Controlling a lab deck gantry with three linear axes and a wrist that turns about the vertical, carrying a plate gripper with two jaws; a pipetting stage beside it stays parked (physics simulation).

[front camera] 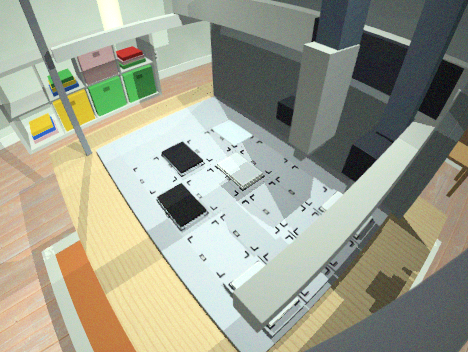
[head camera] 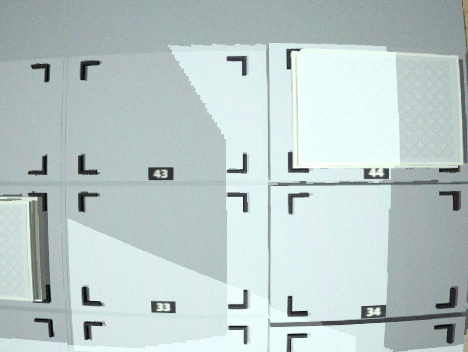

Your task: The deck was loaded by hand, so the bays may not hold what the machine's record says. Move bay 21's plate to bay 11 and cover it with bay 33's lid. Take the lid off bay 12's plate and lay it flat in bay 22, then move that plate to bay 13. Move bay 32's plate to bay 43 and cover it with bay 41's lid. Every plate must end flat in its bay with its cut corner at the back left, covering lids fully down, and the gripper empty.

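Places are measured from the robot's base along level axes (x ahead, y left, z up), in centimetres.
Pixels of known places: robot's base, origin of the base link: (front camera: 134, 169).
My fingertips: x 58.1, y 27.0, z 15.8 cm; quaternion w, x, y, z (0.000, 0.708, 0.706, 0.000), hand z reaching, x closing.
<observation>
Ahead of a thing's pixels: the offset from my fingertips to its top centre. "spot": to the spot under its first point.
A pale plate {dy -1.3, dx -35.3, dz -14.3 cm} (front camera: 240, 171) (head camera: 14, 250) lies in bay 32, its right part showing in the head view. A flat white lid {dy +9.4, dx -51.7, dz -15.0 cm} (front camera: 232, 132) lies in bay 41. One black-topped plate {dy -12.0, dx -51.7, dz -14.1 cm} (front camera: 182, 157) is in bay 21, another {dy -22.7, dx -35.3, dz -14.1 cm} (front camera: 182, 205) in bay 12. Bay 33 {spot: dy -1.3, dx -19.8, dz -15.8 cm} (head camera: 150, 250) holds no lid. Bay 43 {spot: dy +9.0, dx -19.7, dz -15.8 cm} (head camera: 150, 120) is bare. A pale piece with faint well circles {dy +9.4, dx -2.5, dz -12.9 cm} (head camera: 375, 110) sits in bay 44; whether a lid covers it is unclear. My gripper's dark body (front camera: 357, 162) shows high at the right in the front view; its jaws are hidden behind the pale beam.
The pale beam (front camera: 340, 215) crosses the right of the front view and hides part of the deck. The parked pipetting stage (front camera: 322, 100) hangs near the back wall. A white item {spot: dy -23.2, dx -7.5, dz -12.9 cm} (front camera: 247, 276) shows partly at the deck's right front. Bay 34 {spot: dy -1.0, dx -5.2, dz -14.3 cm} (head camera: 340, 250) is bare.
</observation>
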